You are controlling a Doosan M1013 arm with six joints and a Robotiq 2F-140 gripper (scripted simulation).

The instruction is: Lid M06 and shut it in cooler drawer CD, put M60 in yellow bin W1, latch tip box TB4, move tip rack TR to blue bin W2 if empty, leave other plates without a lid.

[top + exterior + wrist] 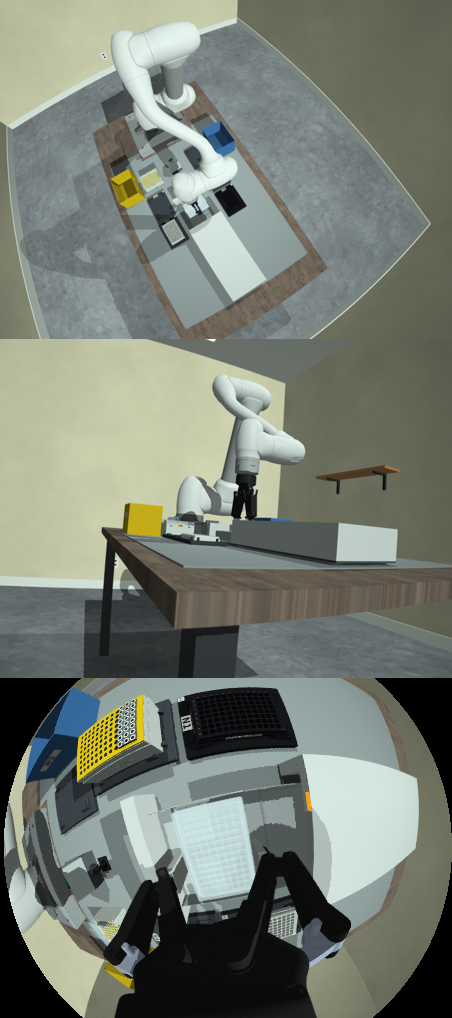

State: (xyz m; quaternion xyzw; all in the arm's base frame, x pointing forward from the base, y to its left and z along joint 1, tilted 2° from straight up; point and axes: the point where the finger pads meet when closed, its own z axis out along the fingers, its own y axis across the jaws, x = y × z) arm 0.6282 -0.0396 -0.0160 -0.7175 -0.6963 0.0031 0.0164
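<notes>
Now: hand 2 cm above the plate lid. Round my hand: black assay plate (7 cm ahead, 19 cm to the left, 4 cm below); white cooler CD (18 cm ahead, 1 cm to the right, 2 cm below); clear assay plate (5 cm ahead, 19 cm to the right, 4 cm below).
</notes>
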